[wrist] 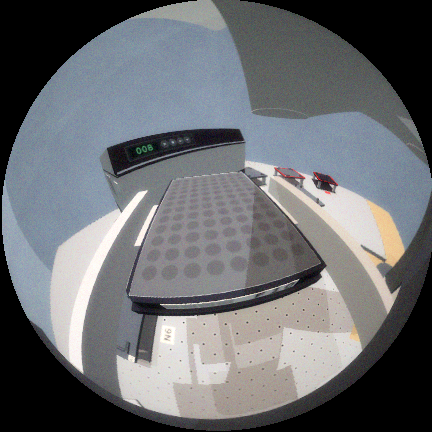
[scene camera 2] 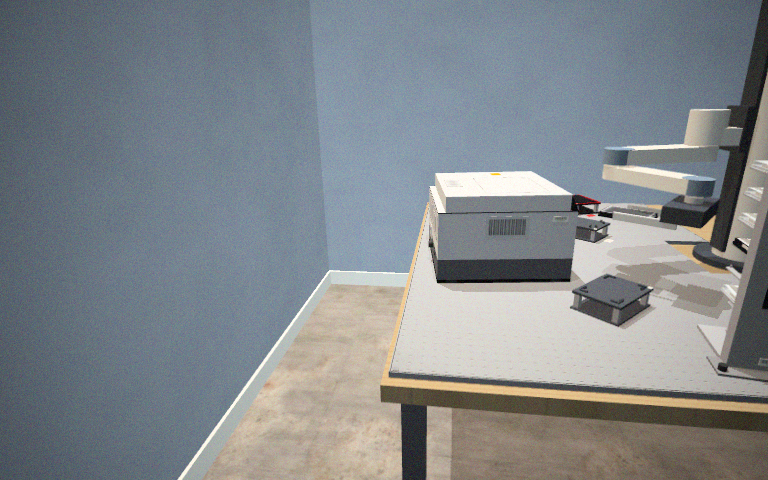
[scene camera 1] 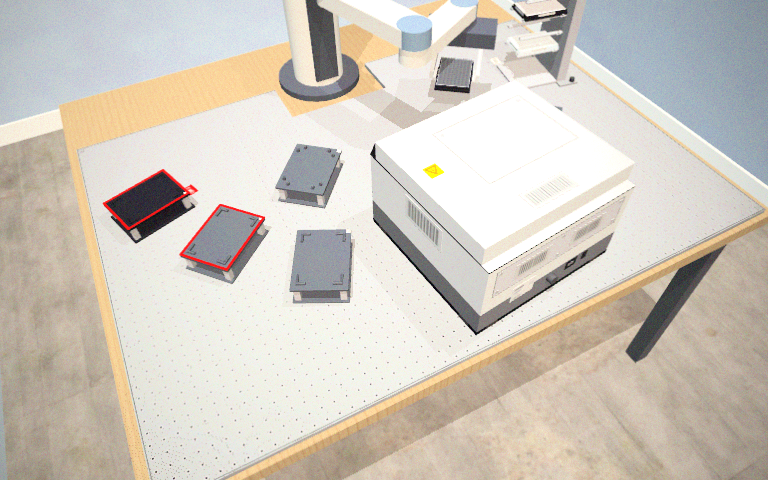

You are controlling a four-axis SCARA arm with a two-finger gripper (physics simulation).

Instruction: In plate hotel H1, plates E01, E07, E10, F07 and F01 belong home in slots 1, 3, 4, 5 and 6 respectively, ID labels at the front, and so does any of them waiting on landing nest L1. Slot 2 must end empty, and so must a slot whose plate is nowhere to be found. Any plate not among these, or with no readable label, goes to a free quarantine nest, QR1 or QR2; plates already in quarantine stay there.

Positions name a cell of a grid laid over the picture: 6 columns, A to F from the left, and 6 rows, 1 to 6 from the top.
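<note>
The gripper (scene camera 2: E3) appears in scene camera 1 (scene camera 1: D1) and in the wrist view (wrist: C3) as well, while the scene also has a landing nest L1 (scene camera 1: C4) and a quarantine nest QR2 (scene camera 1: B3) in sight.
</note>
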